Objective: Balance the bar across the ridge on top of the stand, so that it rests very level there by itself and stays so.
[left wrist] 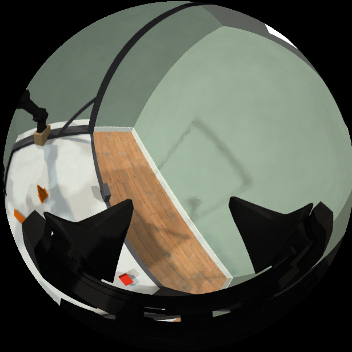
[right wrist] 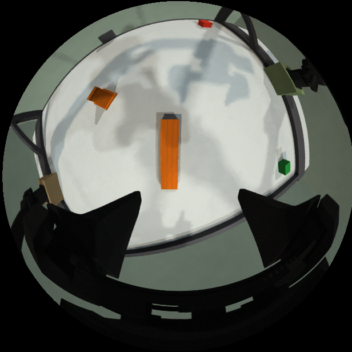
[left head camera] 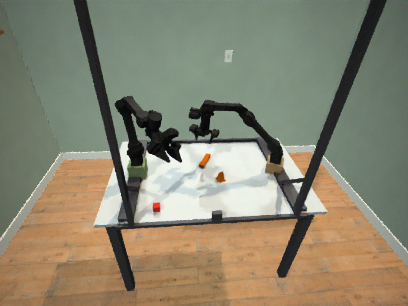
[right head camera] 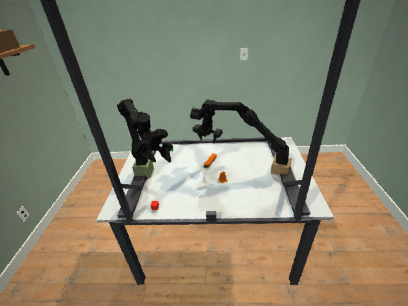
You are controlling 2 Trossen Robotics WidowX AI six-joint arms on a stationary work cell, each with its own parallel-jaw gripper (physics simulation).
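Places are measured from the left arm's base along level axes (x ahead, y left, z up), in centimetres.
Pixels of known places: left gripper, between the fingertips: [left head camera: 175,162] [right head camera: 163,161]; right gripper, between the fingertips: [left head camera: 203,141] [right head camera: 207,141]; left arm's base, origin of its link: [left head camera: 136,162] [right head camera: 141,162]; right arm's base, origin of its link: [left head camera: 275,160] [right head camera: 281,161].
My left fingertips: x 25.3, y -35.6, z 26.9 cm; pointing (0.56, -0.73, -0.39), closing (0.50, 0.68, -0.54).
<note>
For each thing: its top centre in the pictures, then the offset to it from my left fingertips.
- orange bar, centre of its top: [right head camera: 210,159] [left head camera: 205,159] dx +17.5, dy +47.6, dz -34.4 cm
- red cube, centre of its top: [left head camera: 156,205] [right head camera: 154,203] dx -11.5, dy +6.2, dz -32.8 cm
- dark block, centre of its top: [right head camera: 210,212] [left head camera: 217,211] dx +19.5, dy -1.9, dz -30.3 cm
The orange bar [left head camera: 205,160] [right head camera: 210,160] [left wrist: 19,216] [right wrist: 169,155] lies flat on the white table, apart from the stand; its dark end shows in the right wrist view. The small orange stand [left head camera: 221,177] [right head camera: 223,177] [left wrist: 42,194] [right wrist: 102,97] stands upright on the table, with no bar on it. My right gripper [left head camera: 205,138] [right head camera: 208,138] [right wrist: 191,195] is open and empty, above the table behind the bar. My left gripper [left head camera: 174,159] [right head camera: 162,154] [left wrist: 182,203] is open and empty, raised at the left, away from both.
A red cube [left head camera: 156,207] [right head camera: 155,205] [left wrist: 125,279] [right wrist: 205,23] lies at the front left. A green cube [right wrist: 284,167] lies near a table edge. A dark block [left head camera: 216,215] [right head camera: 211,215] sits at the front edge. Dark frame posts rise at both sides.
</note>
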